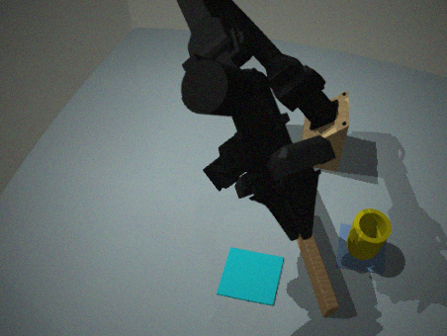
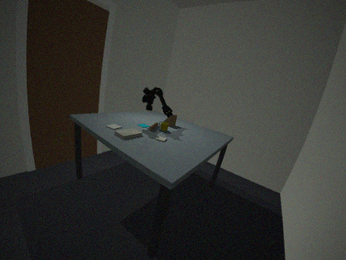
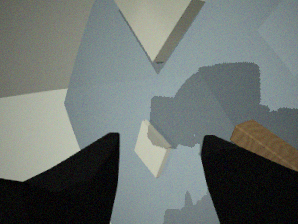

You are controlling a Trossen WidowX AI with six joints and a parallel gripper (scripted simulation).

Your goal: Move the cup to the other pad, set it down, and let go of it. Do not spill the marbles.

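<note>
My gripper tip is now 160 mm above the yellow cup, 140 mm past it and 120 mm to the right of it. Round my gripper tip: wooden bar (180 mm below, 80 mm behind, 30 mm to the left); then blue pad (200 mm below, 140 mm behind, 120 mm to the left); then cyan pad (200 mm below, 60 mm to the right, 30 mm behind).
</note>
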